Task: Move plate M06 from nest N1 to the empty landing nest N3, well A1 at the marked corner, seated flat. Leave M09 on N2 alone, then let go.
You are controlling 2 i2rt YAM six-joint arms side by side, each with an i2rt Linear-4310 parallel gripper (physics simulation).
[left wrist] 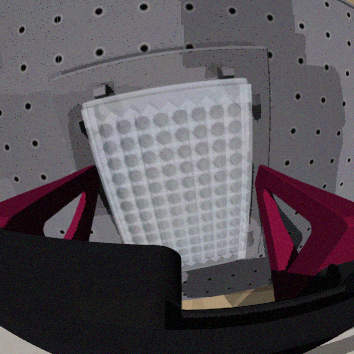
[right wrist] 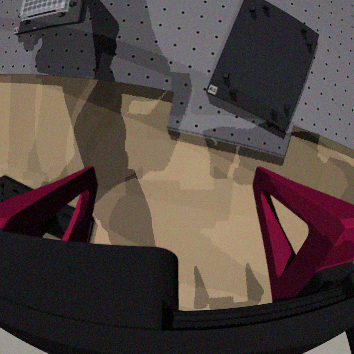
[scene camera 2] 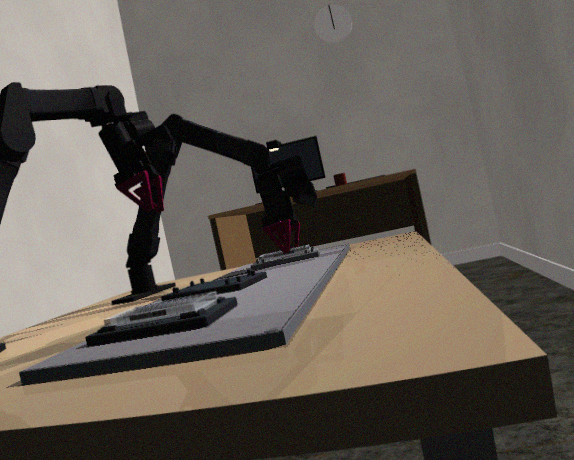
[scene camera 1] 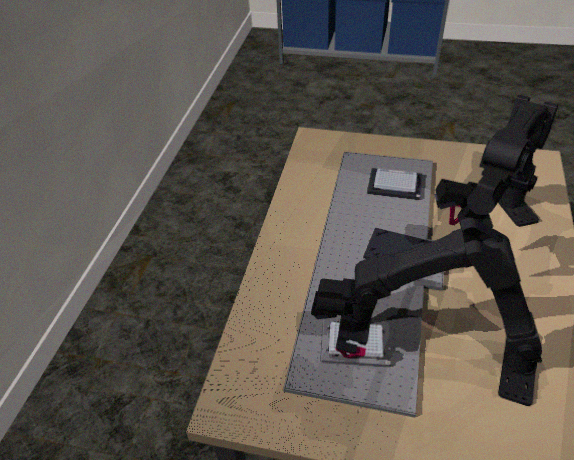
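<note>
A white well plate (scene camera 1: 375, 340) (left wrist: 170, 125), seemingly M06, sits on the grey nest (scene camera 1: 327, 358) (left wrist: 165, 62) at the board's near end in scene camera 1. My left gripper (scene camera 1: 351, 351) (scene camera 2: 287, 249) (left wrist: 176, 173) is open over it, one finger beside each long side with small gaps. The dark landing nest N3 (scene camera 1: 397, 240) (right wrist: 265, 60) is bare and turned; its A1 label (right wrist: 212, 89) is at its lower left corner. The other plate (scene camera 1: 396, 180) (scene camera 2: 160, 310) sits on the black far nest (scene camera 1: 373, 190) (scene camera 2: 100, 337). My right gripper (scene camera 1: 453, 215) (right wrist: 174, 175) is open, raised beside the board. Plate lettering is unreadable.
The perforated grey board (scene camera 1: 350, 385) (scene camera 2: 310, 295) lies on the wooden table (scene camera 1: 265, 280) (scene camera 2: 380, 320) and carries the nests. The left arm (scene camera 1: 430, 255) crosses close to N3 in scene camera 1. A shelf with blue bins (scene camera 1: 360, 27) stands beyond the table.
</note>
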